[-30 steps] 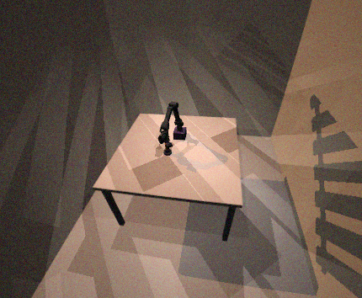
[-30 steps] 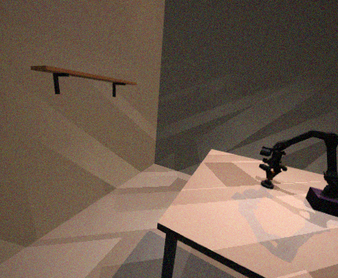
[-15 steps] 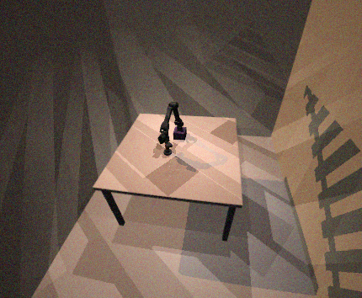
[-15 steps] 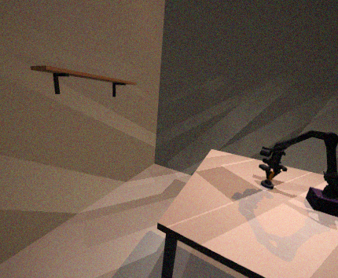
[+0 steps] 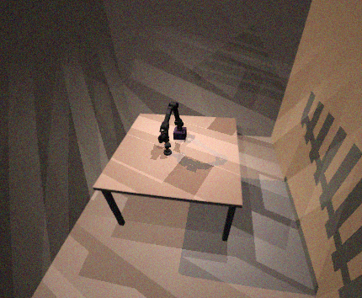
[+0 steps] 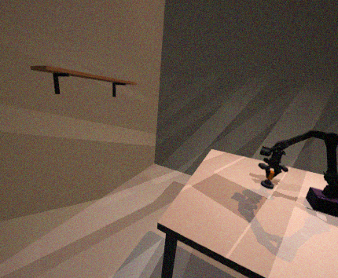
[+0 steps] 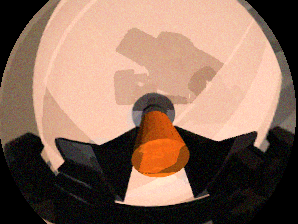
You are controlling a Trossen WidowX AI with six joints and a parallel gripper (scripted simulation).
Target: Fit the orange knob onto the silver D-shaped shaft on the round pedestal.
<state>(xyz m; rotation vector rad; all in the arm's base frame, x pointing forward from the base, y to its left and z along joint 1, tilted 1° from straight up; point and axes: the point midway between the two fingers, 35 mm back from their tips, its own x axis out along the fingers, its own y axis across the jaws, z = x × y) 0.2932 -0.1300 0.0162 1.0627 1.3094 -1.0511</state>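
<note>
Now: gripper tip 4 cm above the round dark pedestal. Also, from my gripper tip: orange knob 3 cm above.
</note>
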